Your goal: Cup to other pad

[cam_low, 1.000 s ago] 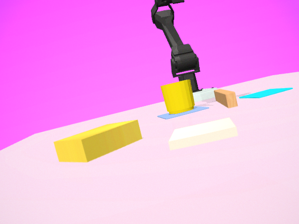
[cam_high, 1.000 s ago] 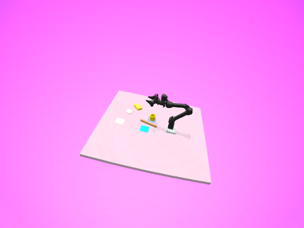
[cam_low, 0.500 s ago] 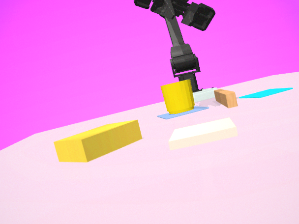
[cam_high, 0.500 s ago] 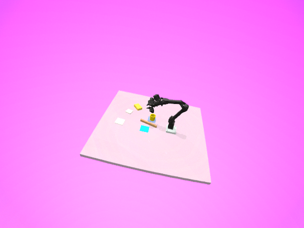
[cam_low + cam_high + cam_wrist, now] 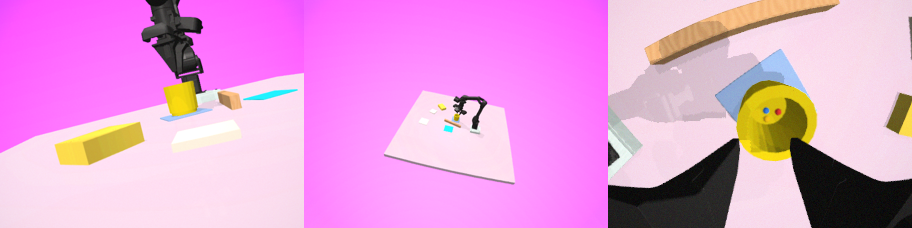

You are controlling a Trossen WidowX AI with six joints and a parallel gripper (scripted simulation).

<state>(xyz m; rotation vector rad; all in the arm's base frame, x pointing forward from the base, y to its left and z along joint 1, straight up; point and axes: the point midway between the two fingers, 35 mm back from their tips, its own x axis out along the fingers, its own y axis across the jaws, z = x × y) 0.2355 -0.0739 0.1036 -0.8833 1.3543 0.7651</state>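
My gripper tip is now 10 mm short of the yellow cup, 10 mm to the left of it and 60 mm above it. Round my gripper tip: pale blue pad: 20 mm ahead, 10 mm to the right, 110 mm below; then cyan pad: 60 mm ahead, 200 mm to the left, 110 mm below; then brown wooden block: 40 mm ahead, 90 mm to the left, 90 mm below.
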